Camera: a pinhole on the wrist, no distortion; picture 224 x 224 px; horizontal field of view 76.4 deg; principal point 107.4 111.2 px. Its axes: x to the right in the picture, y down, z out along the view. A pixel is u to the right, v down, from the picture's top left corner.
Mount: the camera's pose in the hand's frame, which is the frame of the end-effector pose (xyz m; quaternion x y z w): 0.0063 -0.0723 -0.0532 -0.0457 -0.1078 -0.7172 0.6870
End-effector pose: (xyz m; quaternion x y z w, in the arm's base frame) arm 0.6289 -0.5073 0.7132 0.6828 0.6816 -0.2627 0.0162
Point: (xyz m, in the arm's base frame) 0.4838 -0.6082 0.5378
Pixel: 138 113
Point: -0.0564 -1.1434 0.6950
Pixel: outside the picture
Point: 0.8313 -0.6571 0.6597
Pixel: outside the picture
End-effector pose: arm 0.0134 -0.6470 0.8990 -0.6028 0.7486 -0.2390 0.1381
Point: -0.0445 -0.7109 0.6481
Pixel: 17 142
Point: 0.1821 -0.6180 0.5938
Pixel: 106 88
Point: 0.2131 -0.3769 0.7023
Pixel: outside the picture
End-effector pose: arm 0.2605 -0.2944 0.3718 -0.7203 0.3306 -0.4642 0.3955
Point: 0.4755 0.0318 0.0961
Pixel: 98 22
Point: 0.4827 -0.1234 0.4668
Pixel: 206 109
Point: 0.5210 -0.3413 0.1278
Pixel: 35 128
